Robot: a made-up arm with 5 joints.
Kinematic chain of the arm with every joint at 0, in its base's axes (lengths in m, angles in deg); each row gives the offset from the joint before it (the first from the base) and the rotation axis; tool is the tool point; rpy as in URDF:
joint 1: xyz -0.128 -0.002 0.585 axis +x
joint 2: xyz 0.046 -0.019 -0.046 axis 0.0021 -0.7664 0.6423
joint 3: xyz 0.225 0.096 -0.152 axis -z
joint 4: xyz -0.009 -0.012 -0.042 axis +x
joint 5: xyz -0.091 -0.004 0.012 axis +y
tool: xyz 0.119 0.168 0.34 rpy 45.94 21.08 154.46
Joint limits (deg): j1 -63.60..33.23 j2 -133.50..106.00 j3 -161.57..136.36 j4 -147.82..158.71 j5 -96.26..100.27
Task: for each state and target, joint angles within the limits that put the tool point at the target. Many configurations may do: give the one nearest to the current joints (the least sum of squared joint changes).
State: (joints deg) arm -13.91 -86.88 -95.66 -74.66 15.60
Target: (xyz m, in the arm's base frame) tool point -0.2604 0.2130 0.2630
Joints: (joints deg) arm -16.83 -83.41 -95.27 -92.25 15.74
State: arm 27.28 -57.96 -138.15 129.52 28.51
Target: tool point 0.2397 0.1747 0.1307
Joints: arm 2.39 -59.51 -128.72 110.81 32.04
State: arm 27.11 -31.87 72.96 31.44 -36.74
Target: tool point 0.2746 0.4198 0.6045
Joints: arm 16.71 -25.61 77.84 17.66 -78.18
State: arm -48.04 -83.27 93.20 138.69 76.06
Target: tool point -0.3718 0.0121 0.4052
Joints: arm -42.41 -87.80 100.94 158.71 38.01
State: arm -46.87 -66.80 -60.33 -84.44 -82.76
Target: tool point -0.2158 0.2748 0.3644
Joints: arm -28.97 -88.39 -32.64 -74.78 -65.38
